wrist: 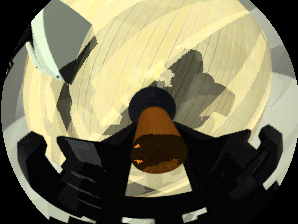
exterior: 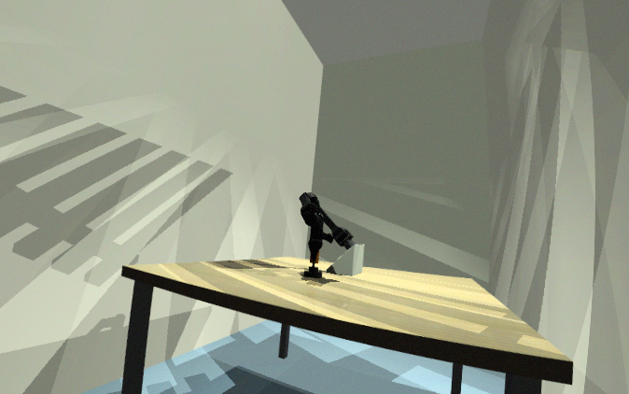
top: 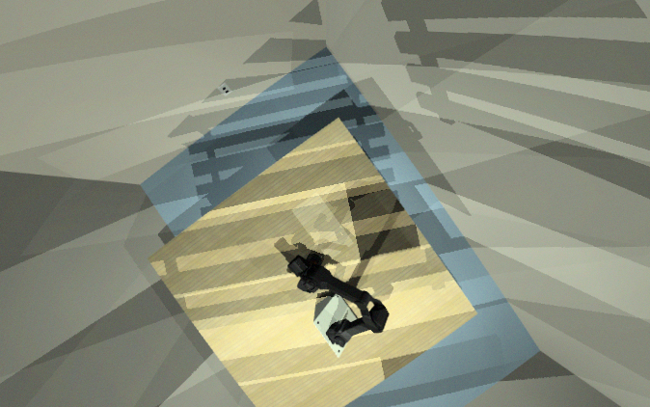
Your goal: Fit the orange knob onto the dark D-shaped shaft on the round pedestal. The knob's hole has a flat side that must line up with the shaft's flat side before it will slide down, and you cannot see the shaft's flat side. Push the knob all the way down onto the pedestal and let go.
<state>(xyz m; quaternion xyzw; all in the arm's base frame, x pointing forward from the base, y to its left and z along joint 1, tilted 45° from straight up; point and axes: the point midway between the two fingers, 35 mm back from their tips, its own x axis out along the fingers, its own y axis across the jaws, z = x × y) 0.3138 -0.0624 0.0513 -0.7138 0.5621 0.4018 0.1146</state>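
The orange knob is 2 cm above my gripper tip. The rest, counted from my gripper tip: dark round pedestal (4 cm below).
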